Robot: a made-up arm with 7 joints.
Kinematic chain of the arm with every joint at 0, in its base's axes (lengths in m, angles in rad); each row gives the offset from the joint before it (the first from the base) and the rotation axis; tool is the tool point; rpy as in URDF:
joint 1: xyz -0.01 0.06 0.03 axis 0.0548 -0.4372 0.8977
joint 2: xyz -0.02 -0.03 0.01 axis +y
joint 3: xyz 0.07 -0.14 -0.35 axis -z
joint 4: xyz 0 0.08 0.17 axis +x
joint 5: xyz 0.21 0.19 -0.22 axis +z
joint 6: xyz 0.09 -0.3 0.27 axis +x
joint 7: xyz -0.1 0.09 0 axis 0.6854 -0.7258 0.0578
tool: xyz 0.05 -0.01 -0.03 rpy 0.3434 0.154 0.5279
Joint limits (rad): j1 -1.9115..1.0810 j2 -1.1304..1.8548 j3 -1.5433..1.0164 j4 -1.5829..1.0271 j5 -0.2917..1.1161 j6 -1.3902..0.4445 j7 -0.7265..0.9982
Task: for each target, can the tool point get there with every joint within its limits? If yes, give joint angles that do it. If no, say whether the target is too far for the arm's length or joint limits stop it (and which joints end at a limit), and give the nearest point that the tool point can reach.
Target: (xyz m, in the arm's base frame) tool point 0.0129 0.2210 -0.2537
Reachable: yes | joints -1.2713 1.1096 -0.7975 0.2850 0.6652 0.1053 0.2583
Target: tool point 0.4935 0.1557 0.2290
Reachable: yes | joints 0.5980 -0.5067 0.2212 -0.8320 0.7761 -0.5908 -0.3253
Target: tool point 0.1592 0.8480 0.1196
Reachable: no: joint limits stop it (at a limit: joint 1, joint 5, joint 6) | nearest point 0.1586 0.5806 0.1044 | short by 0.268 m
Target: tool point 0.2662 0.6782 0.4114
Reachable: no: joint limits stop it (at a limit: joint 1, joint 5, joint 6) | nearest point 0.2377 0.5162 0.3358 | short by 0.181 m
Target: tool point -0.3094 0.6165 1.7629
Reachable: no: too far | nearest point 0.0460 0.2441 0.6184 | short by 1.255 m
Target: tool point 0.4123 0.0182 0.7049
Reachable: no: joint limits stop it (at a limit: joint 1, joint 2, joint 5, joint 6) | nearest point 0.3834 0.0247 0.6300 | short by 0.081 m
